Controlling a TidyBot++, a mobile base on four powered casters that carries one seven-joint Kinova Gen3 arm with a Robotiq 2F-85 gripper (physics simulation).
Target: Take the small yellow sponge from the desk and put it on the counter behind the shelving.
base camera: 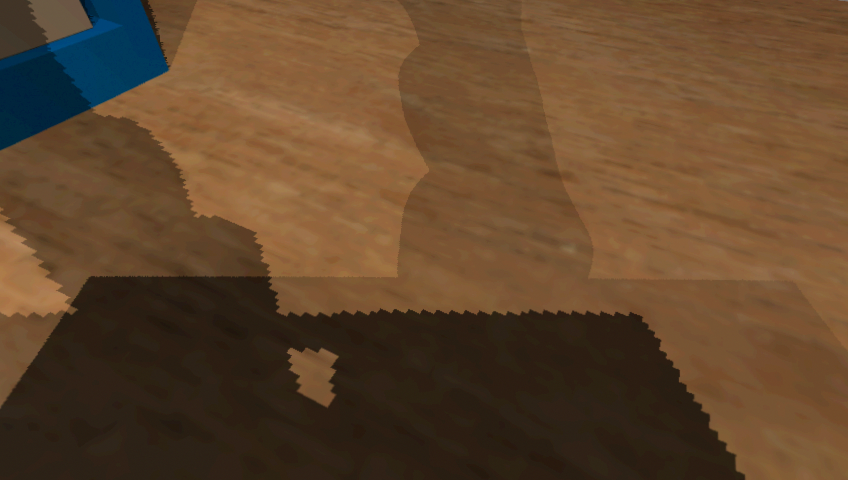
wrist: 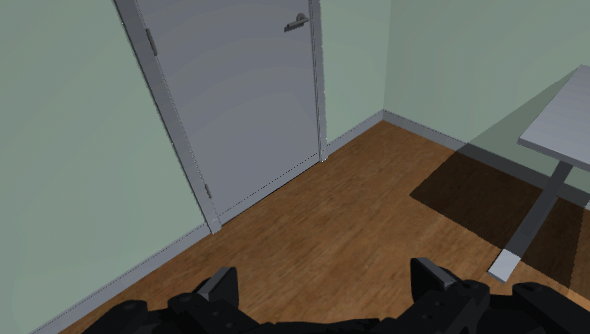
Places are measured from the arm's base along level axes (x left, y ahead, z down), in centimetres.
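Where they show: gripper, fingertip midpoint: (wrist: 323, 282).
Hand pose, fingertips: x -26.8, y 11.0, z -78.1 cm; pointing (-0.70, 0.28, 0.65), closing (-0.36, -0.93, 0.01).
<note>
After its pixels a point has its place.
My gripper (wrist: 323, 282) @[x -26.8, y 11.0, z -78.1 cm] is open at the bottom of the wrist view, with its two dark fingers wide apart and the wooden floor showing between them. It touches nothing. Part of a light grey table (wrist: 565, 120) @[x -129.8, y -40.6, z -32.4 cm], with a flat top and a slanting leg, shows at the right of the wrist view; I cannot tell whether it is the desk. The small yellow sponge, the counter and the shelving do not show clearly in either view.
A blue-framed object (base camera: 127, 56) @[x 38.2, y 75.8, z 35.6 cm] stands at the upper left of the base view. A grey door (wrist: 240, 100) @[x -128.8, y 85.4, z -26.3 cm] with a handle (wrist: 296, 22) @[x -157.0, y 65.4, z -53.3 cm] is set in the green wall (wrist: 65, 150) @[x -66.2, y 120.3, z -37.5 cm]. Dark shadows lie across the wooden floor (base camera: 297, 148) @[x 13.8, y 61.2, z 39.6 cm] (wrist: 320, 220) @[x -122.8, y 47.8, z 39.6 cm].
</note>
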